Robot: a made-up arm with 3 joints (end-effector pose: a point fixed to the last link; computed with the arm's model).
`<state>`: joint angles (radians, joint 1 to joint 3).
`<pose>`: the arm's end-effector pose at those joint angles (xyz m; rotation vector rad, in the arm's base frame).
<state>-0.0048 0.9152 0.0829</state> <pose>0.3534 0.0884 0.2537 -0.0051 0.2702 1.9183</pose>
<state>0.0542 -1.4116 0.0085</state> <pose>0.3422 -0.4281 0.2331 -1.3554 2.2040 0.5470</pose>
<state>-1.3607 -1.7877 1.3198</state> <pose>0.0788 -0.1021 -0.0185 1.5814 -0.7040 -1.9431</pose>
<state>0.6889 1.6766 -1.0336</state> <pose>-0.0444 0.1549 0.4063 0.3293 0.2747 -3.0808</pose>
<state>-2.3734 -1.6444 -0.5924</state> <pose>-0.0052 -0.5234 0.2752 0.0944 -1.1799 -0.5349</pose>
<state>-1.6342 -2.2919 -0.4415</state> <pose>0.2621 -0.4806 0.1691 0.9667 -1.5809 -0.2558</pose>
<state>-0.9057 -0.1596 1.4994</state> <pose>0.3826 -0.0645 0.1730 -1.1060 0.7619 1.4600</pose>
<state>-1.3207 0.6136 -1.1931</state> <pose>-0.1147 0.0819 0.3552 -1.9900 -1.0535 -1.5111</pose>
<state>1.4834 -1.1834 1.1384</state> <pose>0.1473 -0.1038 0.6608 -2.0536 0.2844 -0.8605</pose>
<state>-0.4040 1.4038 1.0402</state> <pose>0.4522 -0.1625 0.2826 0.2365 -0.0102 0.9905</pose>
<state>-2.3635 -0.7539 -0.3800</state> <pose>-0.2200 -0.3365 0.4033 -0.7903 -1.3914 -0.8904</pose>
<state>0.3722 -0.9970 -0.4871</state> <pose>0.2792 -0.4117 0.1494 -0.6908 1.9693 0.7718</pose>
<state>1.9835 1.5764 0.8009</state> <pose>-0.1671 -0.1048 0.6005 -1.1201 -2.1010 1.1048</pose>
